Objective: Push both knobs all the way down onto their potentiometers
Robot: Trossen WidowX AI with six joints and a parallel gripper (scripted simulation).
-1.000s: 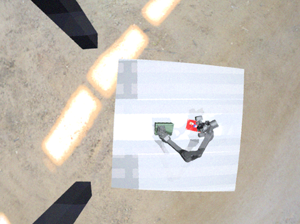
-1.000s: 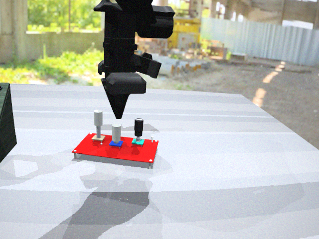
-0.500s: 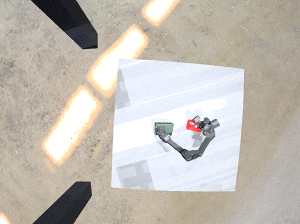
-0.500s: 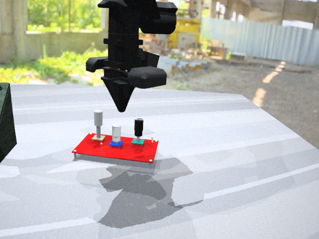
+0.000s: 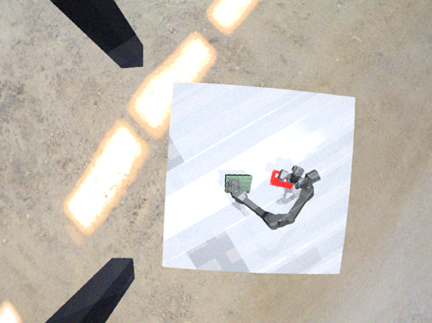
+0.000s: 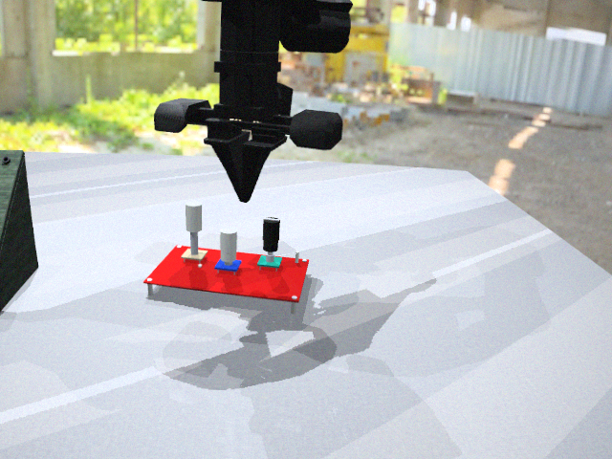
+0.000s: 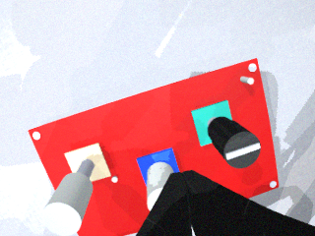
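My gripper tip is now 30 mm short of the black knob, 30 mm above it and 10 mm to the left of it. Also, from my gripper tip: blue potentiometer 50 mm below, 20 mm to the right, 20 mm behind; then teal potentiometer 40 mm below, 30 mm ahead, 10 mm to the right; then grey knob 40 mm below, 20 mm to the right, 20 mm behind.
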